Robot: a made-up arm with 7 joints. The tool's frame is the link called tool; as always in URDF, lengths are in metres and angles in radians. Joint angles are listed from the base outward.
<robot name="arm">
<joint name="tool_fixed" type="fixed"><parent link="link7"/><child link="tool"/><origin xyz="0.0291 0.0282 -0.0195" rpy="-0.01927 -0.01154 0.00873"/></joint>
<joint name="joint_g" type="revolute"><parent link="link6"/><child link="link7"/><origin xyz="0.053 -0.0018 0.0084"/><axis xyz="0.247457 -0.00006 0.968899"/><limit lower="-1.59" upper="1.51"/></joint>
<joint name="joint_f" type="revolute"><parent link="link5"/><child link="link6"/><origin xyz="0.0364 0.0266 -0.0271"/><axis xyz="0.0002 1 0.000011"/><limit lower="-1.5" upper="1.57"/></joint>
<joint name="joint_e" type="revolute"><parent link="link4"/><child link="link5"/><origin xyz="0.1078 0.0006 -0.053"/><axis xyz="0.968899 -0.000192 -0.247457"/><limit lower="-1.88" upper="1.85"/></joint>
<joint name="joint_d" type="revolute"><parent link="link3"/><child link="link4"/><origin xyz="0.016 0.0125 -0.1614"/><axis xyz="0.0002 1 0.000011"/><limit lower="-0.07" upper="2.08"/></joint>
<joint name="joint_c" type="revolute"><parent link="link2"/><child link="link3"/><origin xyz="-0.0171 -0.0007 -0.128"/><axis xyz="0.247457 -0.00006 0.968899"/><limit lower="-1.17" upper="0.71"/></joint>
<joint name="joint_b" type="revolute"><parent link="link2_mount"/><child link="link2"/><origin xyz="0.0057 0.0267 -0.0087"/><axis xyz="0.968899 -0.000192 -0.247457"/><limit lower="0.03" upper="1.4"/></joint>
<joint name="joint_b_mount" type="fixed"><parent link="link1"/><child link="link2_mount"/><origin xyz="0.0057 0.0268 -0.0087"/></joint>
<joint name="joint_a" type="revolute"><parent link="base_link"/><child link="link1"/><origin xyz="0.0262 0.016 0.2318"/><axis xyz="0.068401 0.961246 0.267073"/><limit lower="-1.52" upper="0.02"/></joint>
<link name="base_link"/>
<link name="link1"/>
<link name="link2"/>
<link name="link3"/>
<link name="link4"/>
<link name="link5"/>
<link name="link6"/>
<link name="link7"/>
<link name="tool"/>
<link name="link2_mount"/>
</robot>
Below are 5 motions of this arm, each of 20 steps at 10 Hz.
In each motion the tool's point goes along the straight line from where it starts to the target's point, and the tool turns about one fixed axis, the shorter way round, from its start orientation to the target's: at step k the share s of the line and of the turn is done. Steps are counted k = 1, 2, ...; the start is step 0. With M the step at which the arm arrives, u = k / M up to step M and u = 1 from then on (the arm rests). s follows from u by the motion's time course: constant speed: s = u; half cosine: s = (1 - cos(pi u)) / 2; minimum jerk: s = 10 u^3 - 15 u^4 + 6 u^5.
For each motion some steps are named. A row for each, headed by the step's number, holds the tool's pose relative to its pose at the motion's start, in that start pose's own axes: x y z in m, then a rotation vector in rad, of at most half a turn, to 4 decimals.
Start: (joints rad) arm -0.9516 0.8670 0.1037 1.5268 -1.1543 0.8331 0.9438
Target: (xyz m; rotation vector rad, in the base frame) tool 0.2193 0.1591 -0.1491 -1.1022 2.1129 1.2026
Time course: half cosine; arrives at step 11
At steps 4, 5, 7, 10, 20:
4: -0.0012 -0.0104 -0.0824 0.0152 0.3243 0.0038
5: -0.0017 -0.0152 -0.1208 0.0224 0.4758 0.0055
7: -0.0028 -0.0251 -0.1994 0.0369 0.7852 0.0091
10: -0.0039 -0.0348 -0.2761 0.0511 1.0871 0.0126
20: -0.0039 -0.0355 -0.2818 0.0522 1.1095 0.0129

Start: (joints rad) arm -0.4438 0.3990 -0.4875 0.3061 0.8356 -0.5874 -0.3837
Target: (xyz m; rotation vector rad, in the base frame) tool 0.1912 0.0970 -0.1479 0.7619 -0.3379 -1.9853
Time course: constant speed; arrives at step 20
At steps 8, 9, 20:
8: -0.0253 -0.0708 0.0366 -0.0879 -0.1333 -0.1644
9: -0.0284 -0.0796 0.0411 -0.0989 -0.1499 -0.1850
20: -0.0632 -0.1770 0.0914 -0.2197 -0.3332 -0.4111

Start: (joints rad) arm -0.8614 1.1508 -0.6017 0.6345 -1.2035 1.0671 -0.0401
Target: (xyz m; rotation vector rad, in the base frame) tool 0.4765 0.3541 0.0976 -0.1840 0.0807 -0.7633
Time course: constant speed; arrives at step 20
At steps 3, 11, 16, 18, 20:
3: -0.0025 -0.0060 0.0115 0.0332 -0.1265 -0.1412
11: -0.0093 -0.0219 0.0420 0.1218 -0.4638 -0.5177
16: -0.0135 -0.0319 0.0611 0.1772 -0.6745 -0.7530
18: -0.0152 -0.0359 0.0687 0.1993 -0.7589 -0.8471
20: -0.0169 -0.0398 0.0764 0.2215 -0.8432 -0.9412

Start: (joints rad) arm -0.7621 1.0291 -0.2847 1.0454 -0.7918 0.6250 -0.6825
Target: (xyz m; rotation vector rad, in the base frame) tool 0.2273 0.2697 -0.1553 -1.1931 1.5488 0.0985
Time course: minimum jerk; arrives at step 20
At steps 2, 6, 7, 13, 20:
2: -0.0001 -0.0010 -0.0022 -0.0076 0.0080 -0.0008
6: -0.0011 -0.0193 -0.0428 -0.1456 0.1518 -0.0144
7: -0.0016 -0.0279 -0.0617 -0.2100 0.2189 -0.0208
13: -0.0053 -0.0907 -0.2005 -0.6829 0.7120 -0.0676
20: -0.0069 -0.1186 -0.2622 -0.8929 0.9309 -0.0884

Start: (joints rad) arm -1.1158 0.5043 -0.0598 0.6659 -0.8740 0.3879 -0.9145
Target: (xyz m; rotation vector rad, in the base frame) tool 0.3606 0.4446 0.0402 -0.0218 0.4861 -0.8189
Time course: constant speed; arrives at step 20
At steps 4, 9, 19, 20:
4: -0.0734 -0.0052 0.0169 0.0376 0.1640 0.0621
9: -0.1652 -0.0116 0.0381 0.0845 0.3689 0.1398
19: -0.3488 -0.0245 0.0804 0.1784 0.7788 0.2950
20: -0.3671 -0.0258 0.0846 0.1878 0.8198 0.3106

